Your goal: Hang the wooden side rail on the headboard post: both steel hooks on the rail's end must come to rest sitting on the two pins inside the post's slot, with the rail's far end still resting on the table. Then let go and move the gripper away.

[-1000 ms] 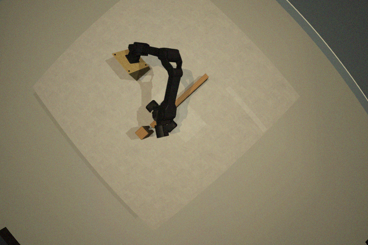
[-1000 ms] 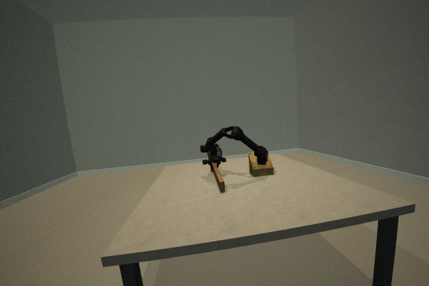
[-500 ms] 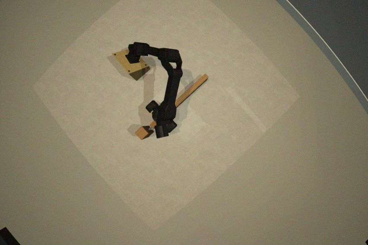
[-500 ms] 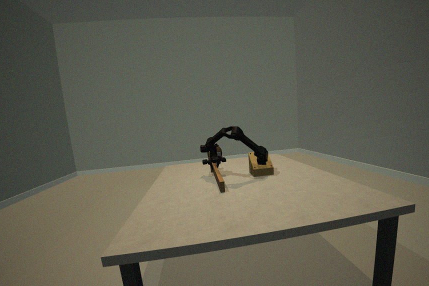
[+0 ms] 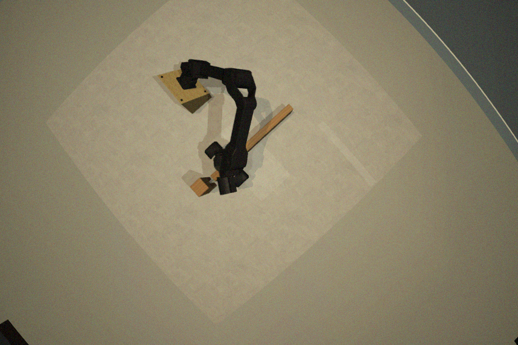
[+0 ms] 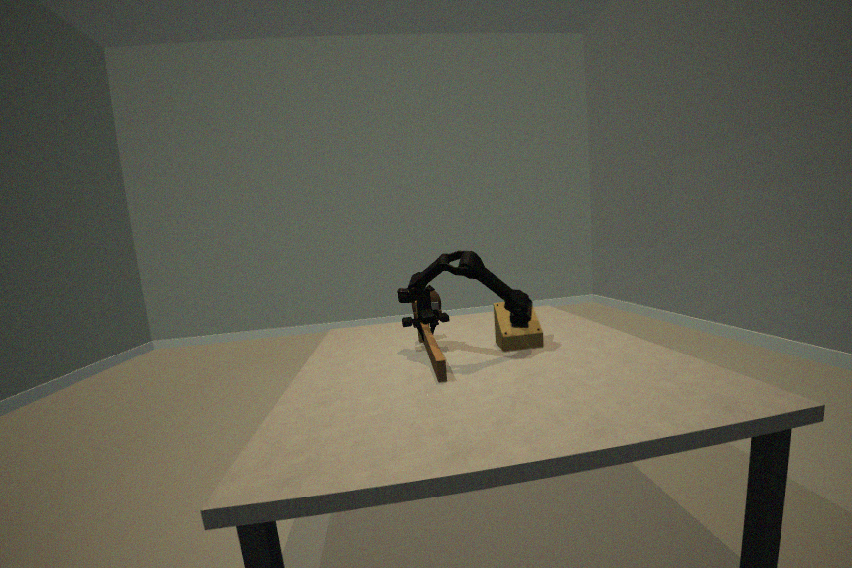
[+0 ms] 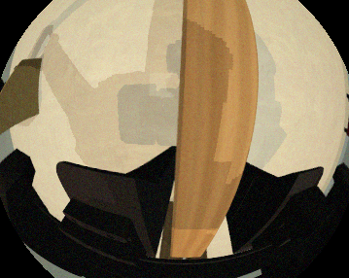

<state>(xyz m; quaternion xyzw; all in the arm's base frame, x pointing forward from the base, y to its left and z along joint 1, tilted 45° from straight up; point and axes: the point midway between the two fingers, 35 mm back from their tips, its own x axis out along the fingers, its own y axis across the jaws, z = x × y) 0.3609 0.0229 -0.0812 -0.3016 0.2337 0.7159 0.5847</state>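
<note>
My gripper tip is 120 mm to the left of the headboard post, 40 mm below it and 20 mm short of it.
</note>
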